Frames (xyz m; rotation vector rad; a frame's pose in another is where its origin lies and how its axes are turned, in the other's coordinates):
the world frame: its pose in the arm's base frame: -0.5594 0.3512 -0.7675 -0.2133 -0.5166 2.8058
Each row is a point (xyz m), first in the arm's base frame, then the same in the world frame.
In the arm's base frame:
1: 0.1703 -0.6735 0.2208
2: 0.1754 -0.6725 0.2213
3: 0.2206 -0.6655 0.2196
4: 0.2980 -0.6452 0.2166
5: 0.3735 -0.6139 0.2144
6: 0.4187 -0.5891 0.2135
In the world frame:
1: -1.0909 0.3765 1.1079
2: -1.0955 0.3742 1.1070
3: -1.1362 0.3574 1.0944
4: -1.2034 0.3214 1.0701
5: -1.2656 0.2756 1.0432
6: -1.3010 0.2426 1.0255

